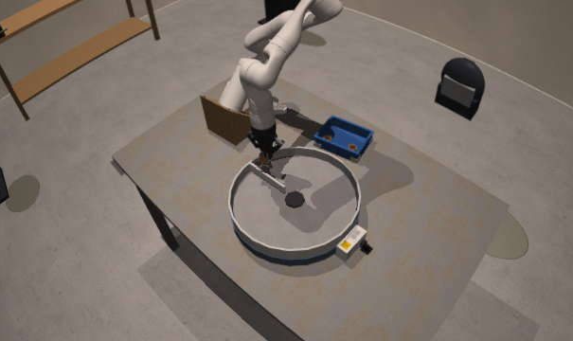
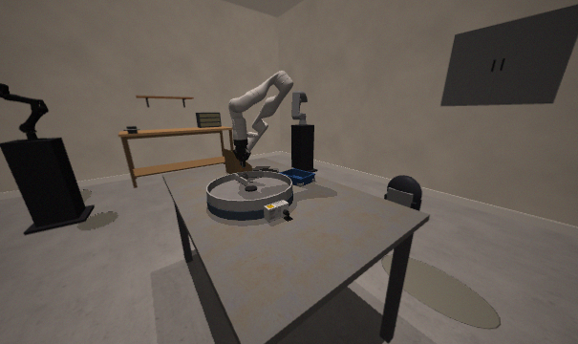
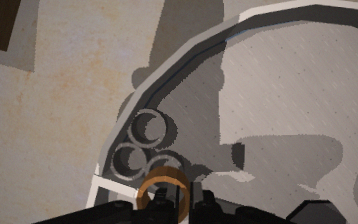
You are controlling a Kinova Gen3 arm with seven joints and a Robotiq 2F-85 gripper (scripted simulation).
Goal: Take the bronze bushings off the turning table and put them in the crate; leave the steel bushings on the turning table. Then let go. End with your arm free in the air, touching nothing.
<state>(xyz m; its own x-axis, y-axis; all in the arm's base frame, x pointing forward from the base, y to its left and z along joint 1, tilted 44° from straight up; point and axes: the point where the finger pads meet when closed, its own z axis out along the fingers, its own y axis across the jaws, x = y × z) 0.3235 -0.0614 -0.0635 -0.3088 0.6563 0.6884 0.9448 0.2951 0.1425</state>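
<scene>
Now: the blue crate 5 cm ahead of my hand, 34 cm to the left of it and 13 cm below it. The rest, counted from my hand: round turning table 14 cm ahead, 2 cm to the right, 10 cm below.
</scene>
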